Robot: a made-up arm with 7 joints. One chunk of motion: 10 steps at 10 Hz.
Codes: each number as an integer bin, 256 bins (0 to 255) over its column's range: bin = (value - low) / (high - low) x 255, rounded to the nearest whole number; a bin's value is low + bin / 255 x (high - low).
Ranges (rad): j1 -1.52..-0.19 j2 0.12..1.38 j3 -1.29..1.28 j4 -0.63..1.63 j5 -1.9..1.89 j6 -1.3..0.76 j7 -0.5..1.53
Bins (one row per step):
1: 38 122 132 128 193 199 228
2: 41 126 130 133 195 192 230
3: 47 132 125 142 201 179 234
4: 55 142 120 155 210 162 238
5: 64 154 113 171 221 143 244
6: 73 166 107 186 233 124 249
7: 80 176 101 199 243 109 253
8: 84 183 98 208 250 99 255
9: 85 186 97 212 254 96 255
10: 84 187 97 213 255 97 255
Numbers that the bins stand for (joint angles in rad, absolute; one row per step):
1: -1.3218 0.7228 0.0404 0.5044 0.9685 0.3076 1.3151
2: -1.3062 0.7426 0.0202 0.5487 0.9982 0.2511 1.3310
3: -1.2749 0.7722 -0.0302 0.6285 1.0874 0.1460 1.3628
4: -1.2331 0.8216 -0.0806 0.7437 1.2212 0.0087 1.3947
5: -1.1862 0.8809 -0.1511 0.8855 1.3847 -0.1448 1.4424
6: -1.1393 0.9402 -0.2116 1.0185 1.5630 -0.2983 1.4822
7: -1.1027 0.9896 -0.2721 1.1337 1.7116 -0.4195 1.5141
8: -1.0819 1.0242 -0.3023 1.2135 1.8157 -0.5002 1.5300
9: -1.0767 1.0391 -0.3124 1.2489 1.8751 -0.5245 1.5300
10: -1.0819 1.0440 -0.3124 1.2578 1.8900 -0.5164 1.5300

